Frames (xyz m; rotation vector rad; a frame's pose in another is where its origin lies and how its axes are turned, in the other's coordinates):
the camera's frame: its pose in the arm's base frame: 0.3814 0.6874 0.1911 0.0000 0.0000 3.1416
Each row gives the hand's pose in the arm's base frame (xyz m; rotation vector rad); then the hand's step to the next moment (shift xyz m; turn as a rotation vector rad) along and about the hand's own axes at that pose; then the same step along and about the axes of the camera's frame.
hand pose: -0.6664 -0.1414 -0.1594 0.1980 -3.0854 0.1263
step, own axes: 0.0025 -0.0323 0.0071 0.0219 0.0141 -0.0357
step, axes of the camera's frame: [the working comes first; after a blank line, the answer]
step, axes of the arm's base frame: 0.0014 -0.0328 -0.0044 -0.0220 0.0142 0.0356

-0.0014 0.0328 -0.0044 0.0220 -0.0142 0.0356
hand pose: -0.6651 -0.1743 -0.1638 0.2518 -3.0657 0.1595
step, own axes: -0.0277 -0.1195 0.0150 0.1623 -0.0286 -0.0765
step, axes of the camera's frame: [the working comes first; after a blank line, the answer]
step, axes of the arm's base frame: 0.0463 -0.1145 -0.0051 -0.1511 -0.0457 0.0900

-0.0463 0.1145 -0.0051 0.1511 0.0457 0.0900
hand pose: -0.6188 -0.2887 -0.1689 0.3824 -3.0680 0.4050
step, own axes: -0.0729 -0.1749 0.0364 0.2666 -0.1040 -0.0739
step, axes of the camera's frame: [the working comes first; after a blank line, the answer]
step, axes of the arm's base frame: 0.1137 -0.1558 0.0050 -0.2337 -0.1418 0.1123

-0.1137 0.1558 0.0050 0.2337 0.1418 0.1123
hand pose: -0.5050 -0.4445 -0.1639 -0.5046 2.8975 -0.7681
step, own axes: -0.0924 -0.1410 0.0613 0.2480 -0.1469 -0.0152
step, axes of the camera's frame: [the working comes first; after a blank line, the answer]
step, axes of the arm's base frame: 0.1388 -0.1122 0.0182 -0.1932 -0.1977 0.0830

-0.1388 0.1122 0.0182 0.1932 0.1977 0.0830
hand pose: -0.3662 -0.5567 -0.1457 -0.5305 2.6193 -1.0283
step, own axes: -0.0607 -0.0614 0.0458 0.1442 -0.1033 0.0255
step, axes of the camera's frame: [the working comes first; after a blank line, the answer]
step, axes of the arm's base frame: 0.0861 -0.0428 0.0176 -0.0951 -0.1475 0.0364

-0.0861 0.0428 0.0176 0.0951 0.1475 0.0364
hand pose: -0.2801 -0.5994 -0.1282 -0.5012 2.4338 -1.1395
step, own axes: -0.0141 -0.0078 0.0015 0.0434 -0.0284 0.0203
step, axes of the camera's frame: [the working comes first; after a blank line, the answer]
step, axes of the arm's base frame: 0.0139 0.0011 0.0082 -0.0227 -0.0508 0.0014

-0.0139 -0.0011 0.0082 0.0227 0.0508 0.0014
